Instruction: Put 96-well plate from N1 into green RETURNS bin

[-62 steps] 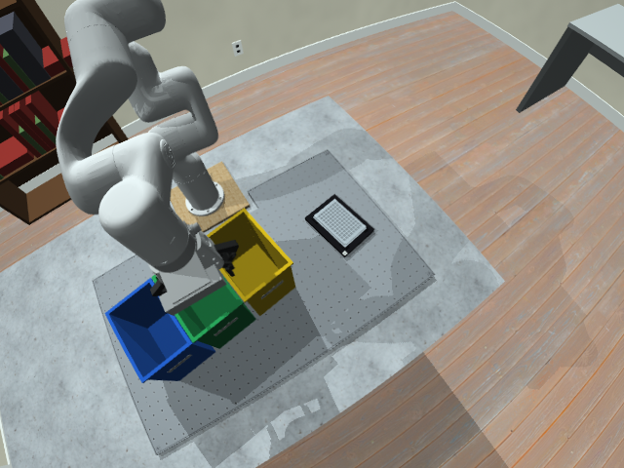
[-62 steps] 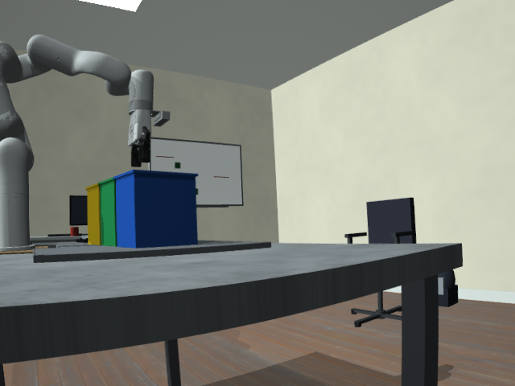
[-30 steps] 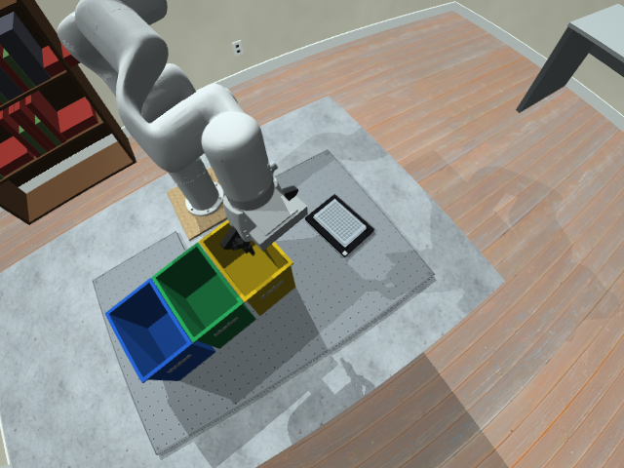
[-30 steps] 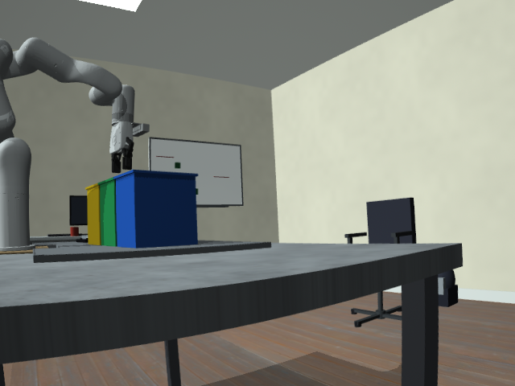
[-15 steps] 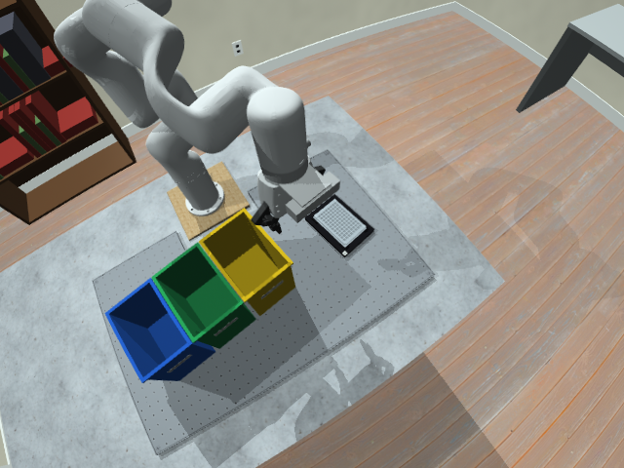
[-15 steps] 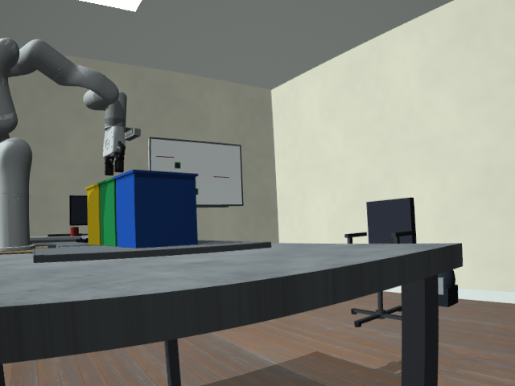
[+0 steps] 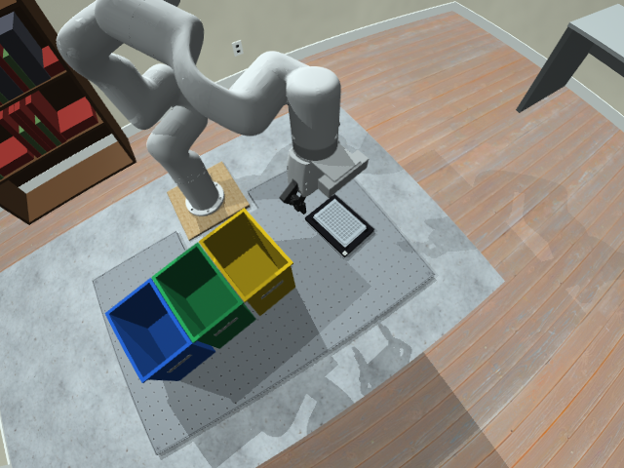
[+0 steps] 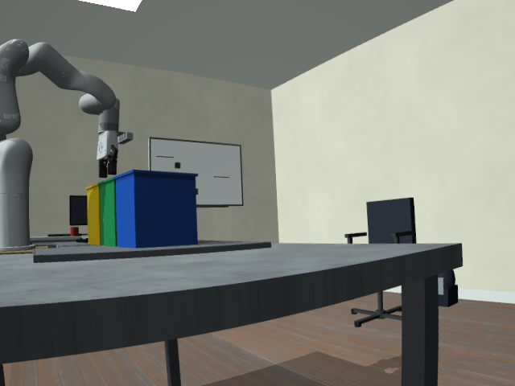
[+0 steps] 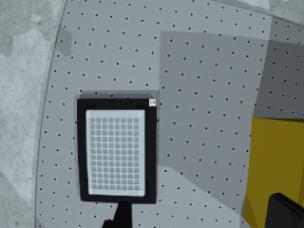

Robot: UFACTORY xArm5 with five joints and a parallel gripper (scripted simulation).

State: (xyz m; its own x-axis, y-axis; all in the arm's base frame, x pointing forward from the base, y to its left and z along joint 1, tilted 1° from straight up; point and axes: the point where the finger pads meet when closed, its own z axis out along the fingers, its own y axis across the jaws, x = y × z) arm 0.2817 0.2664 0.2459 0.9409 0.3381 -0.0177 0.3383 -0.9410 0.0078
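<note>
Now: the white 96-well plate 30 mm behind my hand, 80 mm to the left of it and 230 mm below it. Also, from my hand: green bin (70 mm ahead, 310 mm to the right, 160 mm below); then black plate nest (30 mm behind, 80 mm to the left, 240 mm below); then yellow bin (30 mm ahead, 180 mm to the right, 160 mm below).
</note>
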